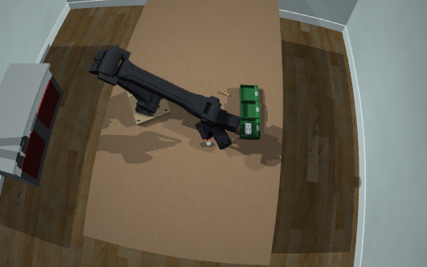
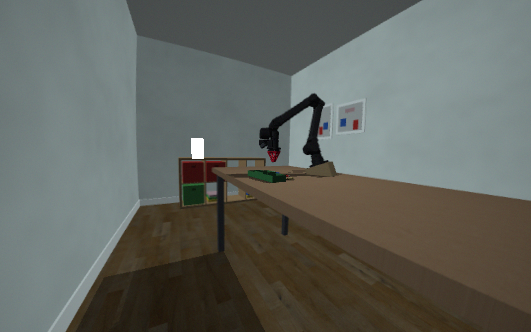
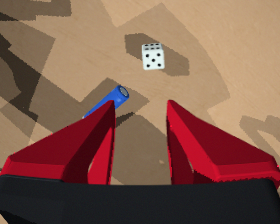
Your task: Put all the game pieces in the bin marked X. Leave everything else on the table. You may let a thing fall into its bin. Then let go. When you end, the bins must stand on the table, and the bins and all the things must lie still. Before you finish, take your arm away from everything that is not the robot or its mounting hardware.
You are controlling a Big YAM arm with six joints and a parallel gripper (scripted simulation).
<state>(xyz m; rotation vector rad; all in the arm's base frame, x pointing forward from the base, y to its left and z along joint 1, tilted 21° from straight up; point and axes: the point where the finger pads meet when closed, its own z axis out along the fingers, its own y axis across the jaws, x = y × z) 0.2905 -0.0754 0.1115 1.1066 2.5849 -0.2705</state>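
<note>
The white die is 80 mm below my hand, 10 mm to the right of it and 10 mm behind it. Round my hand: white domino-like piece: 140 mm ahead, 90 mm to the left, 70 mm below; small red piece: 150 mm to the left, 80 mm below, 20 mm behind; blue cylinder: 80 mm below, 60 mm to the left, 10 mm behind.
</note>
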